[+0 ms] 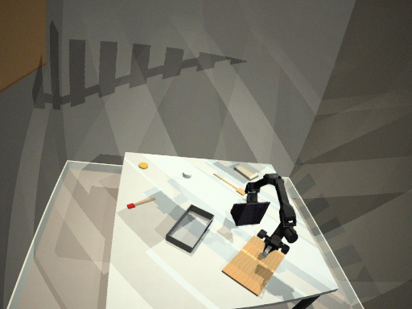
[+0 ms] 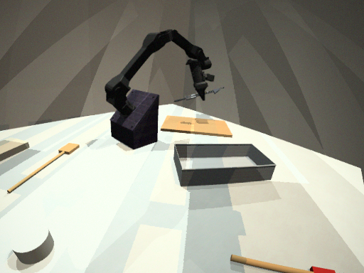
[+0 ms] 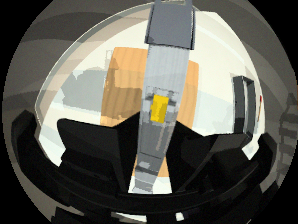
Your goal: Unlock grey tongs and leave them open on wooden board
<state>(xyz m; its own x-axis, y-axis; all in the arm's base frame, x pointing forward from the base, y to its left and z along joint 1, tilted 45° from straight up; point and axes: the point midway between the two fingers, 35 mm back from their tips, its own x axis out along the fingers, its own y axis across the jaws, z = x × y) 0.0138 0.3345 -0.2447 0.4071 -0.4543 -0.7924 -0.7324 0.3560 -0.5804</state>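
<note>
The yellow lock piece is 10 mm to the left of my gripper tip and 40 mm above it. Also, from my gripper tip: wooden board: 10 mm behind, 30 mm to the right, 140 mm below; red-headed spatula: 680 mm ahead, 440 mm to the right, 140 mm below; grey roasting tin: 360 mm ahead, 270 mm to the right, 120 mm below.
</note>
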